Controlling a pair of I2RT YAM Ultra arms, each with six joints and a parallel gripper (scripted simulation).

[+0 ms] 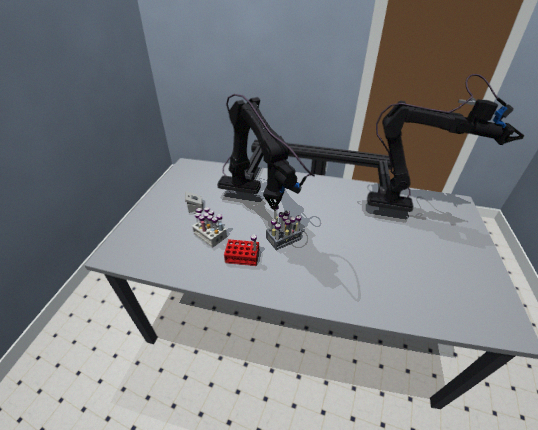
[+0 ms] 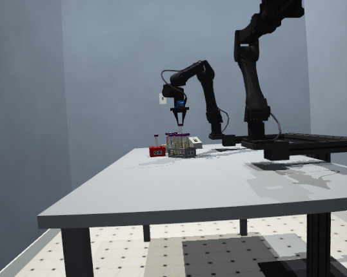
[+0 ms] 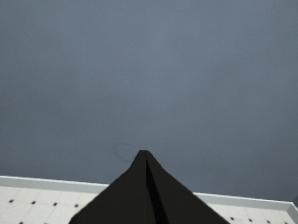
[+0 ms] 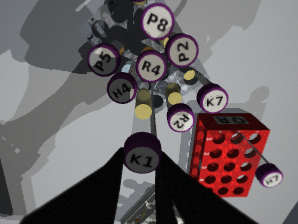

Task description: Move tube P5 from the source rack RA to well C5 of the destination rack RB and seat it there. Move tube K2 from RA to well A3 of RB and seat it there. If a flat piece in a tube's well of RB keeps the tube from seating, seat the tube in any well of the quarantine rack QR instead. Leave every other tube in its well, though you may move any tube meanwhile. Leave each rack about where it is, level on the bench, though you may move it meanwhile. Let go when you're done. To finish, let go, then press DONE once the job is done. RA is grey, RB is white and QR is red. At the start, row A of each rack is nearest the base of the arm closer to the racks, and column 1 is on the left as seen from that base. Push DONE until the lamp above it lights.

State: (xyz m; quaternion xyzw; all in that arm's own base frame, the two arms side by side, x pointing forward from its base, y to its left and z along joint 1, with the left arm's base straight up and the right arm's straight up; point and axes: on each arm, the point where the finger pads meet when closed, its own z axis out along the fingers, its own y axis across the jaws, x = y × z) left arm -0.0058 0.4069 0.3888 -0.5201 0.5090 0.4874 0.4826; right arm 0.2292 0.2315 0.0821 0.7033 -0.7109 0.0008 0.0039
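The grey rack RA lies 40 mm to the left of my right hand and 150 mm below it. From my right hand the other things lie so: red rack QR: 140 mm ahead, 110 mm to the right, 150 mm below; pale box: 130 mm behind, 410 mm to the right, 130 mm below; white rack RB: 40 mm ahead, 280 mm to the right, 150 mm below.
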